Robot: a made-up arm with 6 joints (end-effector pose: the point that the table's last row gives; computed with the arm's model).
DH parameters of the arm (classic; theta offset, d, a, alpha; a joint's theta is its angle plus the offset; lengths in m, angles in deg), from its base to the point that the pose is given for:
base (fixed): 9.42 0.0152 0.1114 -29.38
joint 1: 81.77 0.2 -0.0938 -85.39
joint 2: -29.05 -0.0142 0.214 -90
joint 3: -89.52 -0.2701 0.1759 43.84
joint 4: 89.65 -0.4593 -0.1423 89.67
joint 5: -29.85 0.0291 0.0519 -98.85
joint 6: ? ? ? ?
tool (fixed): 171.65 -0.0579 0 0
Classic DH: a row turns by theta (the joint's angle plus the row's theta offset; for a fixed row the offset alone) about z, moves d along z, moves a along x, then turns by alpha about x.
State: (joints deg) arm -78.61 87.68 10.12 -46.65 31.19 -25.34
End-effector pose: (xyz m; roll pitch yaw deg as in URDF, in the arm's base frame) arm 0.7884 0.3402 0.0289 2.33 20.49 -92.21
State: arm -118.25 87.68 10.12 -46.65 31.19 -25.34
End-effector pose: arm 0.8050 -0.0991 0.2744 21.41 28.68 -119.06
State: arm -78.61 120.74 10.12 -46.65 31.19 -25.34
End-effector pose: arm 0.6341 0.1212 -0.3600 -25.45 7.28 -113.20
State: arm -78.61 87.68 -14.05 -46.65 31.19 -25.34
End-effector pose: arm 0.7191 0.4577 0.0489 -8.46 39.97 -86.74
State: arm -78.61 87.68 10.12 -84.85 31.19 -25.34
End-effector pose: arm 0.7923 0.2972 0.0515 -4.28 57.87 -102.96
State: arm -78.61 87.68 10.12 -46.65 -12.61 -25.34
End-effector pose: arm 0.8642 0.3343 0.0473 47.77 18.79 -86.20
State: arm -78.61 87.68 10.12 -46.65 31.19 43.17
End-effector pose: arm 0.7978 0.2717 0.0134 10.82 -46.76 -83.22
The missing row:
joint 6: -70.58 0.004 0.0285 75.7
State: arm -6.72 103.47 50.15 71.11 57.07 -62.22
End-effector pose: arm 0.2622 0.3983 -0.5043 -138.01 -72.50 82.16
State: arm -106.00 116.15 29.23 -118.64 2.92 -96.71
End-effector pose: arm 0.6438 -0.3155 -0.0697 -167.41 37.61 29.53
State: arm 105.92 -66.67 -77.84 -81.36 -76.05 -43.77
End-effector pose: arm 0.9673 0.2281 0.4474 120.21 -61.13 -96.95
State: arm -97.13 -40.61 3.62 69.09 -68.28 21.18
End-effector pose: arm -0.4920 0.7598 0.7303 -97.46 45.21 -117.86
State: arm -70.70 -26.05 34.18 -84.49 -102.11 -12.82
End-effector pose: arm -0.2609 0.1102 1.0275 -119.22 -5.83 -3.38
